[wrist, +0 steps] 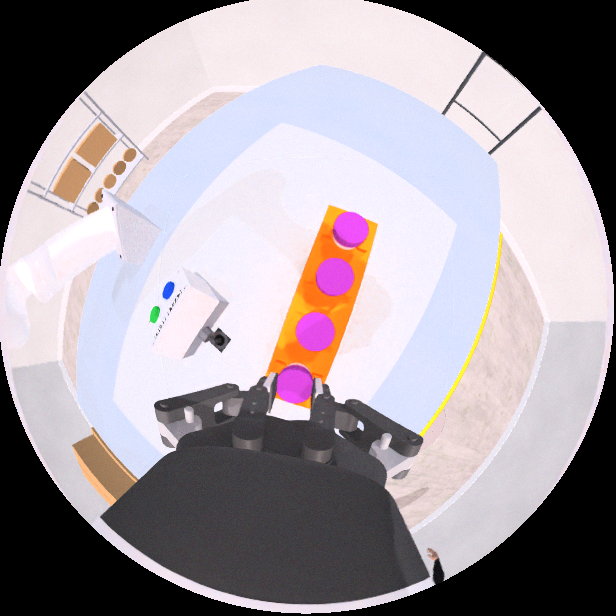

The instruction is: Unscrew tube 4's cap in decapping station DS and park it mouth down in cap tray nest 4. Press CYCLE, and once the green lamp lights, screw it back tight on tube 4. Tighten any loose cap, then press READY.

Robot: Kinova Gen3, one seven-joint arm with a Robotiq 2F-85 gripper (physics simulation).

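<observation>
An orange decapping station (321,304) lies on the white table and runs away from me. It holds a row of tubes with magenta caps. The three farther caps (351,228) (335,276) (314,330) stand free. My gripper (294,388) is at the near end of the station, its two fingertips pressed on either side of the nearest magenta cap (294,383). I cannot read any tube numbers. No cap tray shows in this view.
A white control box (186,316) stands left of the station, with a blue button (168,289) and a green button (154,314) on its face and a small dark part (218,339) at its base. A shelf rack (94,166) stands far back left.
</observation>
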